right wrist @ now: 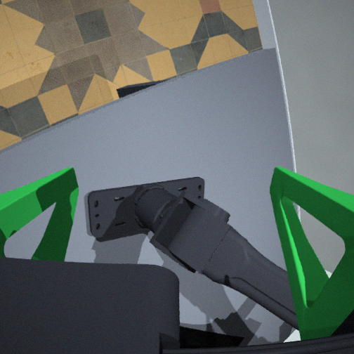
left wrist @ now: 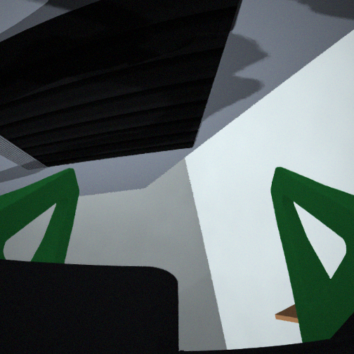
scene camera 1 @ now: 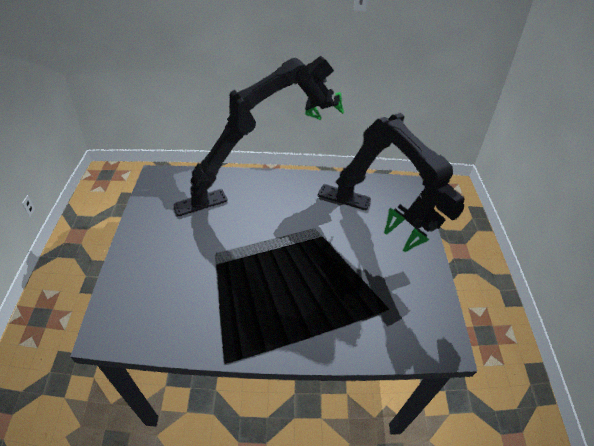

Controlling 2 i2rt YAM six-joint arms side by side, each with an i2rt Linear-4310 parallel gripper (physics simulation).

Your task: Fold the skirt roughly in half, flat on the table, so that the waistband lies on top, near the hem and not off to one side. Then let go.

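Observation:
The black pleated skirt [scene camera 1: 295, 295] [left wrist: 115, 85] lies spread flat and unfolded on the table. Its grey waistband [scene camera 1: 270, 246] [left wrist: 20, 155] is along the edge toward the arm bases, and its wider hem is toward the near table edge, slanting up to the right in scene camera 1. My left gripper [scene camera 1: 395, 242] [left wrist: 174, 178] is open and empty, raised above the right side of the table, to the right of the skirt in the picture. My right gripper [scene camera 1: 330, 115] [right wrist: 173, 178] is open and empty, high above the far side, well away from the skirt. The skirt does not show in the right wrist view.
The grey table [scene camera 1: 150, 300] [right wrist: 225, 115] carries both arm bases at its far side: the right arm's base [scene camera 1: 181, 209] and the left arm's base [scene camera 1: 361, 201] [right wrist: 107, 227]. Shadows of the arms fall across the table and by the skirt. Walls stand behind and at the sides.

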